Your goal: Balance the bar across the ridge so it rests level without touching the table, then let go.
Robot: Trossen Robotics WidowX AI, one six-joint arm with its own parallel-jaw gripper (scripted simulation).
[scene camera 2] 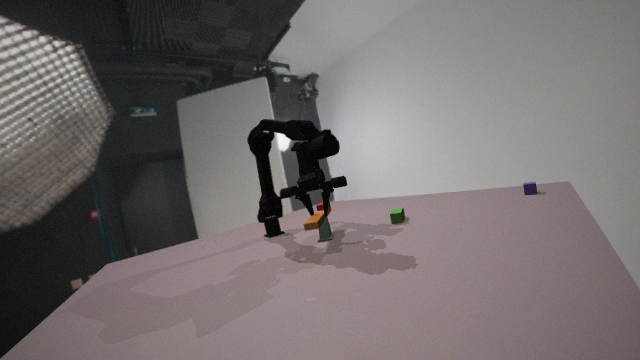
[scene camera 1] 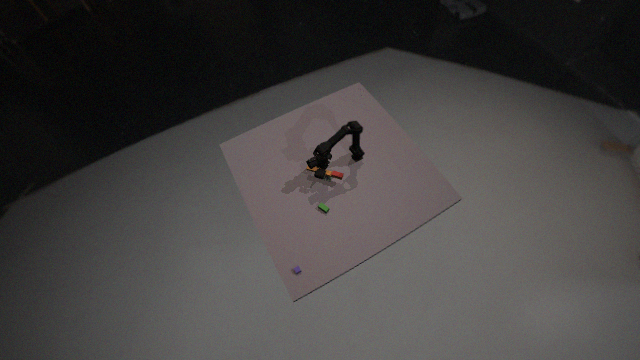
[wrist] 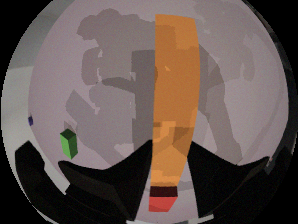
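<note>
You can see the gripper [scene camera 2: 319,217] here. It's there again in the wrist view [wrist: 170,144], and so is a bar [wrist: 177,70].
</note>
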